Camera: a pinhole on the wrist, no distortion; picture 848 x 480 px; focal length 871.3 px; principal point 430.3 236.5 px. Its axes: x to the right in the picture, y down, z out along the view. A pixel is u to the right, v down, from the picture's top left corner.
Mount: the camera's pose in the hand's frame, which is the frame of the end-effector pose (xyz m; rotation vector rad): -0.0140 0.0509 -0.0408 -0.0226 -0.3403 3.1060
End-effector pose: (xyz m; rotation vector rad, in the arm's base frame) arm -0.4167 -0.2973 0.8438 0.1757 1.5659 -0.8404
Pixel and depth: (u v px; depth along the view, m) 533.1 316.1 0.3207
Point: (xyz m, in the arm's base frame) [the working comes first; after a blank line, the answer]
In the camera's frame: 0.0378 0.0293 0.3207

-0.2188 -0.4687 0.9297
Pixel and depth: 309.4 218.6 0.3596
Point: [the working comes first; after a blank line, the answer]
In the camera's frame: -0.0499 -0.0074 0.3596

-0.1843 -0.5093 0.8419
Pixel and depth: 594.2 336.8 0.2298
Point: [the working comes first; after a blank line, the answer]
In the camera's frame: 0.0432 0.0265 0.2298

-0.2759 -0.3985 0.9193
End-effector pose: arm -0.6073 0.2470 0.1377 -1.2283 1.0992 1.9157
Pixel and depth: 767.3 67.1 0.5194
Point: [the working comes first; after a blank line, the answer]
In the camera's frame: 0.2009 -0.1010 0.5194

-0.7581 0.6429 0.4650
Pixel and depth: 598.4 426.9 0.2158
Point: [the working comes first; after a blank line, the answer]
In the camera's frame: 0.0416 0.0472 0.2158

-0.6170 0.4032 0.2158
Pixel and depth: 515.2 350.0 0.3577
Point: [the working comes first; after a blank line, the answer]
In the camera's frame: 0.0349 0.0466 0.3577

-0.6520 0.5397 0.2335
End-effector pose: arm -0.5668 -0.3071 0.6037 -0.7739 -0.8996 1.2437
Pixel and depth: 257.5 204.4 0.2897
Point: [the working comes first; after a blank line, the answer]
In the camera's frame: -0.0575 -0.0107 0.2897

-0.7808 -0.2665 0.7224
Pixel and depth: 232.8 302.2 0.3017
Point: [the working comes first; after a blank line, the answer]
In the camera's frame: -0.0684 0.0227 0.3017

-0.7683 -0.2623 0.7572
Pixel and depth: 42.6 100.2 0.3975
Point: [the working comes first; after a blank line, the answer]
In the camera's frame: -0.1769 -0.0622 0.3975

-0.8869 -0.1444 0.7711
